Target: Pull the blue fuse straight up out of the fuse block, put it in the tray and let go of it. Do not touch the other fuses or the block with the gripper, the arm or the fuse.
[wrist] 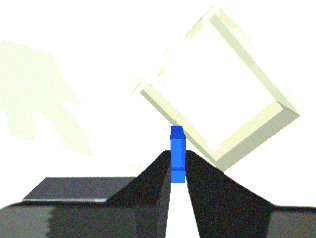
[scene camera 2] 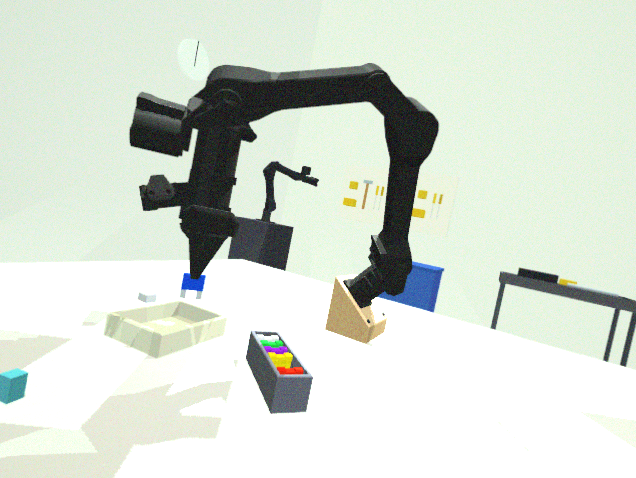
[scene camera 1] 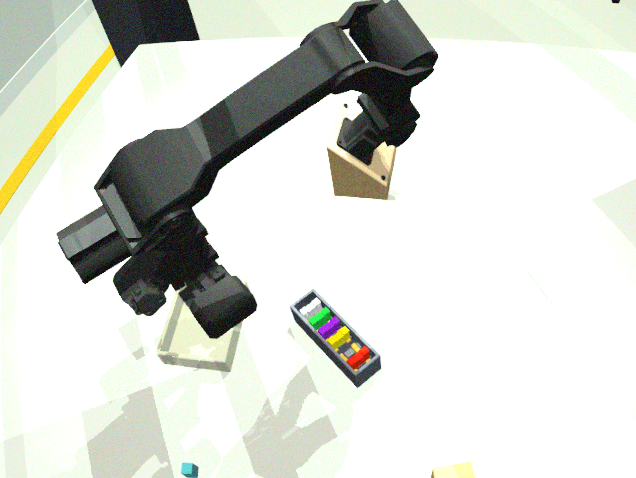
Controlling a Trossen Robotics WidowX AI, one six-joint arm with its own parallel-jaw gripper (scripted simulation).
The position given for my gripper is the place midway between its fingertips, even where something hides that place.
Note:
My gripper (scene camera 1: 212, 303) holds a blue fuse (wrist: 177, 138). I also see a cream tray (scene camera 1: 184, 343).
My gripper shows as well in the wrist view (wrist: 177, 157) and in scene camera 2 (scene camera 2: 194, 278). The cream tray also shows in the wrist view (wrist: 213, 82). Scene camera 1 misses the blue fuse, which is hidden by my gripper.

